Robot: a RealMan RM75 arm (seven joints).
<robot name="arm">
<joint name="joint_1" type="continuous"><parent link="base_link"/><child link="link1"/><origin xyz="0 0 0.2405" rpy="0 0 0"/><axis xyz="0 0 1"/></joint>
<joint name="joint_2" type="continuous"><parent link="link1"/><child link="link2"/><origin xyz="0 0 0" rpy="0 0 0"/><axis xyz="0 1 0"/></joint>
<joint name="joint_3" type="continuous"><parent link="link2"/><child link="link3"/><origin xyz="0 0 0.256" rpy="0 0 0"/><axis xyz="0 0 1"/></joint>
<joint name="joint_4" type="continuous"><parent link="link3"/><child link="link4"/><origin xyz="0 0 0" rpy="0 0 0"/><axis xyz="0 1 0"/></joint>
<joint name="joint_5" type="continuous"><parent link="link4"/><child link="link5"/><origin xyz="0 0 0.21" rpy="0 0 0"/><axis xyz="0 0 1"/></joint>
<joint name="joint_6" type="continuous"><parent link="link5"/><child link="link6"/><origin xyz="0 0 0" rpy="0 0 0"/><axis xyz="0 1 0"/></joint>
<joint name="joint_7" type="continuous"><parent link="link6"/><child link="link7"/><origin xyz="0 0 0.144" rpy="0 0 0"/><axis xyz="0 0 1"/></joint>
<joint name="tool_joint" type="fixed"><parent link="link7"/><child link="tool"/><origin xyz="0 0 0" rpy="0 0 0"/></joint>
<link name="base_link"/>
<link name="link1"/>
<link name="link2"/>
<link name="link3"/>
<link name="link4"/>
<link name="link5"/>
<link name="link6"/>
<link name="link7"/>
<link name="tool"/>
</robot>
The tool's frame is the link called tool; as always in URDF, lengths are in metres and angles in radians. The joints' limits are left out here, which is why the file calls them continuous.
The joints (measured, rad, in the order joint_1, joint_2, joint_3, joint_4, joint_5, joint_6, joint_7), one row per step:
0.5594, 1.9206, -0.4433, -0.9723, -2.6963, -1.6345, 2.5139
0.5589, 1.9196, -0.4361, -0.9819, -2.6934, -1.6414, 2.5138
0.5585, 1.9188, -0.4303, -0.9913, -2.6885, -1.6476, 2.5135
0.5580, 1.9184, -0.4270, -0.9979, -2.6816, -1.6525, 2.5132
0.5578, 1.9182, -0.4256, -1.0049, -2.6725, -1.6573, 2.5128
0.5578, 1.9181, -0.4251, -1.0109, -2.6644, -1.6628, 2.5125
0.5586, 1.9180, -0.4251, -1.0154, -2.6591, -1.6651, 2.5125
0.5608, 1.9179, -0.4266, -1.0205, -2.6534, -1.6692, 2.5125
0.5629, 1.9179, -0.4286, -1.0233, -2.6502, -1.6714, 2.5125
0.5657, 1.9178, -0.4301, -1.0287, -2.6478, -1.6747, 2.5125
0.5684, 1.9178, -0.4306, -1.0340, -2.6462, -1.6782, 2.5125
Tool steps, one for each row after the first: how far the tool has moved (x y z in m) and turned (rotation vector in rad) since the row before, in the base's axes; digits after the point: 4 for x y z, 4 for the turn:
-0.0008, -0.0002, 0.0027, 0.0077, 0.0021, 0.0022
-0.0011, 0.0001, 0.0025, 0.0078, 0.0026, 0.0040
-0.0012, 0.0002, 0.0016, 0.0059, 0.0042, 0.0048
-0.0017, 0.0006, 0.0014, 0.0056, 0.0046, 0.0072
-0.0017, 0.0004, 0.0010, 0.0032, 0.0046, 0.0068
-0.0014, 0.0007, 0.0009, 0.0033, 0.0017, 0.0054
-0.0021, 0.0011, 0.0007, 0.0011, 0.0018, 0.0078
-0.0016, 0.0009, 0.0003, -0.0003, 0.0005, 0.0056
-0.0019, 0.0011, 0.0008, 0.0004, -0.0011, 0.0068
-0.0018, 0.0010, 0.0008, 0.0006, -0.0009, 0.0058

